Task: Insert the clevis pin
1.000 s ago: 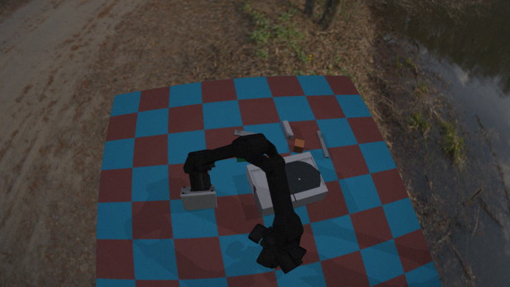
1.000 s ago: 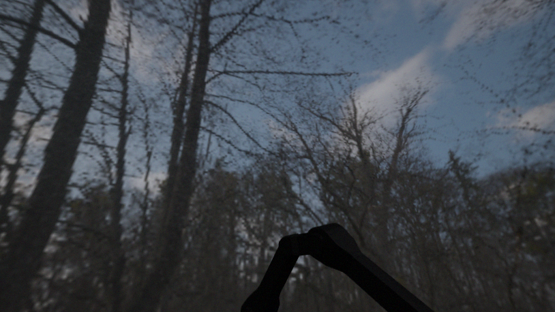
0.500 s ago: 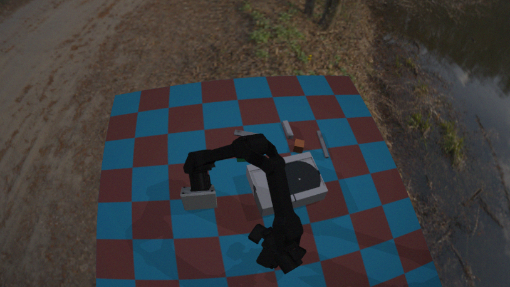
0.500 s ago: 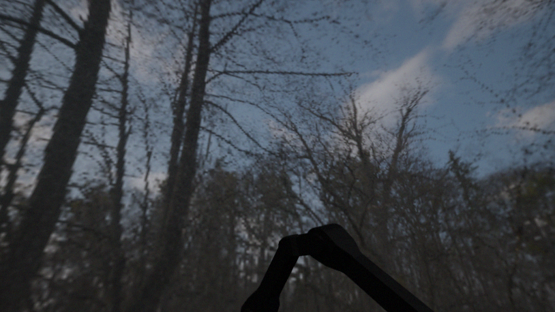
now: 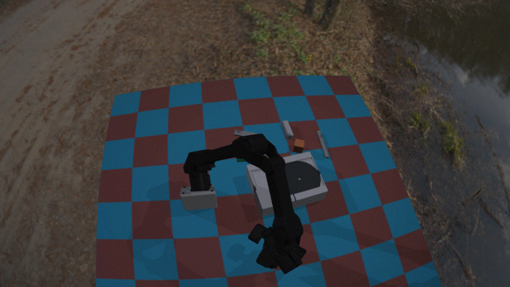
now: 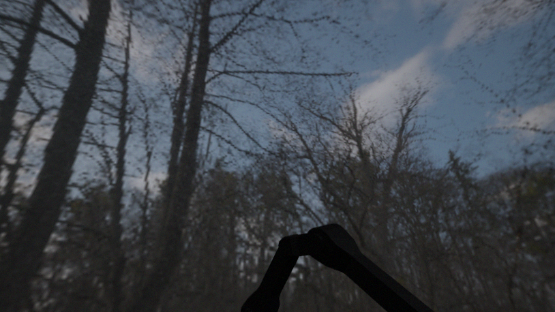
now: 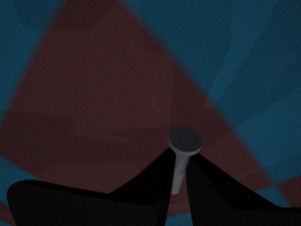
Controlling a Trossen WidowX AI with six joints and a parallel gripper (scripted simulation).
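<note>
The dark round disc lies 10 cm ahead of my gripper tip, 24 cm to the left of it and 5 cm above it. From my gripper tip the other things lie so: steel tray: 6 cm ahead, 24 cm to the left, 4 cm above; then flat green piece: 7 cm behind, 40 cm to the left; then steel clevis pin: 1 cm to the left.
</note>
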